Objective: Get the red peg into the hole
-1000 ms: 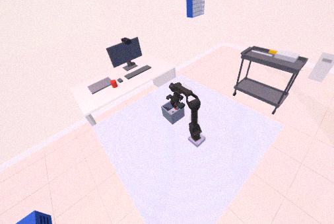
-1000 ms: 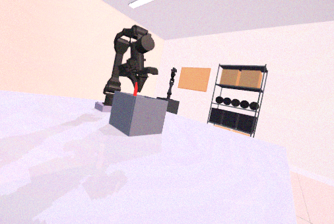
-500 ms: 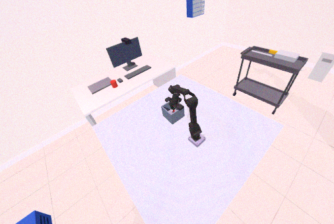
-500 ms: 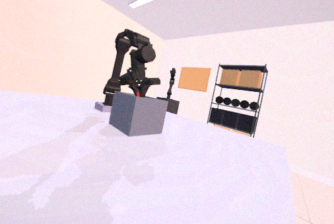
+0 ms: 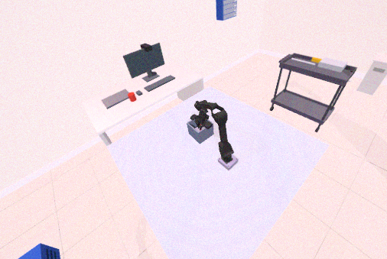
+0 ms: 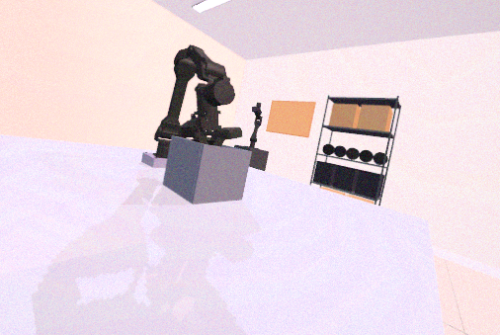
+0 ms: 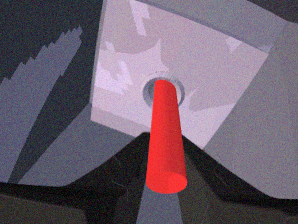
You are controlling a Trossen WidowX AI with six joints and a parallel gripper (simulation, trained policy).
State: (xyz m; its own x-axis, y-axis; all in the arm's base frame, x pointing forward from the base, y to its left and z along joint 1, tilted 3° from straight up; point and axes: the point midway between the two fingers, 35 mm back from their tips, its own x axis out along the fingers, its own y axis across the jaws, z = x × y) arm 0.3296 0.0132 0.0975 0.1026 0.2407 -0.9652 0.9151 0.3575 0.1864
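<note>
Now: gripper tip 1 cm short of the red peg and 2 cm to the left of it. Also, from my gripper tip: pale plate 1 cm ahead, 1 cm to the right, 4 cm below.
</note>
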